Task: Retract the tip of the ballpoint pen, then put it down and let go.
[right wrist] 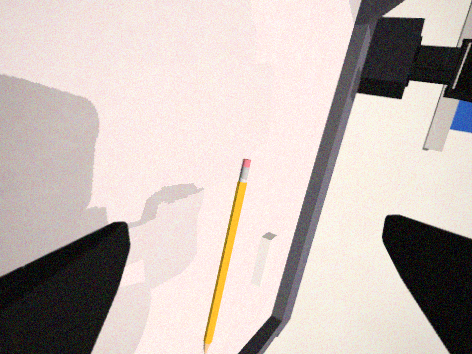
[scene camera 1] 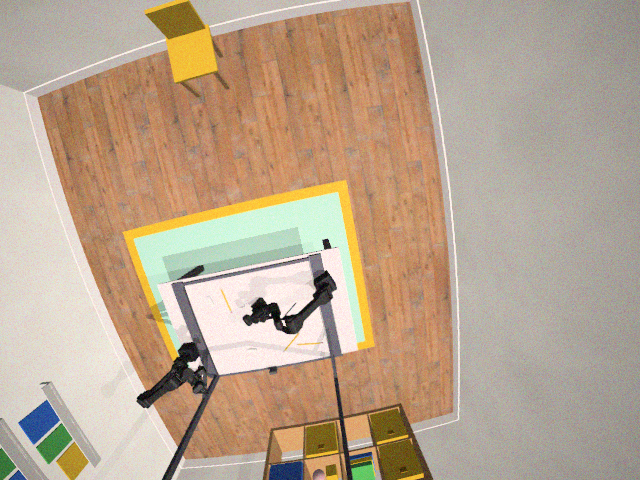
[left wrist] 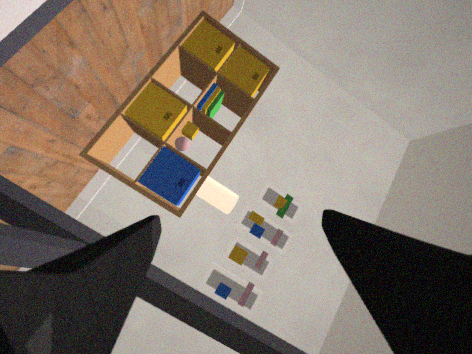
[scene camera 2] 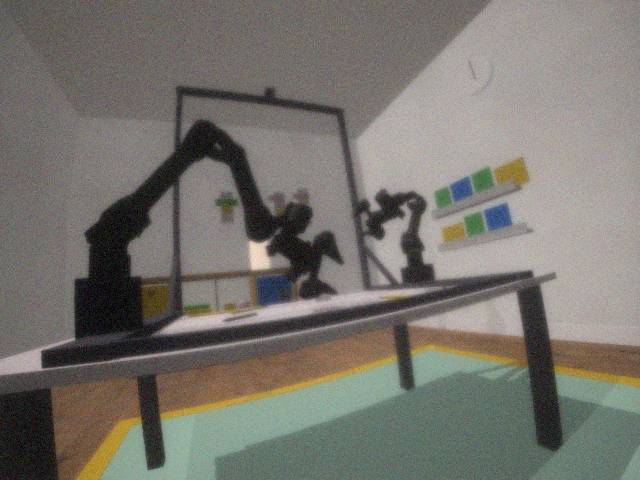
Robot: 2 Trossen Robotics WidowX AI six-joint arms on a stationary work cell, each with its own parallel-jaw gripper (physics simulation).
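Places are measured from the left arm's base along level axes (x ahead, y left, z up), in centimetres.
Pixels of known places: left gripper, fingertip midpoint: [scene camera 1: 207, 390] [left wrist: 242, 220] [scene camera 2: 356, 225]; right gripper, fingertip midpoint: [right wrist: 257, 230] [scene camera 1: 247, 312] [scene camera 2: 340, 278]; left arm's base at its link origin: [right wrist: 412, 62] [scene camera 1: 186, 356]; right arm's base at its link origin: [scene camera 1: 325, 287].
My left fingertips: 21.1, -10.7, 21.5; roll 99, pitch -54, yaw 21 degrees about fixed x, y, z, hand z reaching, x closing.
Observation:
Ahead of a thing's pixels: the offset from my left fingertips to its top centre, as dx, dy, dz. "spot": to the spot under its first point. Level surfaces: height alone.
A thin dark stick {+55.0, +29.6, -29.4} [scene camera 1: 290, 310] [scene camera 2: 240, 316], apparently the ballpoint pen, lies on the white table {dz -30.2} [scene camera 1: 222, 330] near the right arm; its tip is too small to judge. My right gripper [scene camera 1: 248, 311] [scene camera 2: 336, 273] [right wrist: 257, 230] is open and empty above the middle of the table, to the left of the pen in scene camera 1. A yellow pencil {+14.6, +42.8, -29.4} [scene camera 1: 226, 301] [right wrist: 227, 255] lies below, between the finger outlines in the right wrist view. My left gripper [scene camera 1: 205, 379] [scene camera 2: 368, 219] [left wrist: 242, 220] is open and empty beside the table, far from the pen.
Two more thin yellow sticks {+49.6, +4.2, -29.5} [scene camera 1: 292, 342] {+61.7, +1.0, -29.4} [scene camera 1: 310, 343] lie near the table's lower right in scene camera 1. A small pale block {+4.1, +44.4, -29.0} [scene camera 1: 210, 299] [right wrist: 260, 260] lies beside the pencil. A dark frame {spot: -10.1, +30.9, -28.9} [scene camera 1: 196, 322] [right wrist: 320, 190] edges the table. A shelf unit [left wrist: 116, 171] stands beyond.

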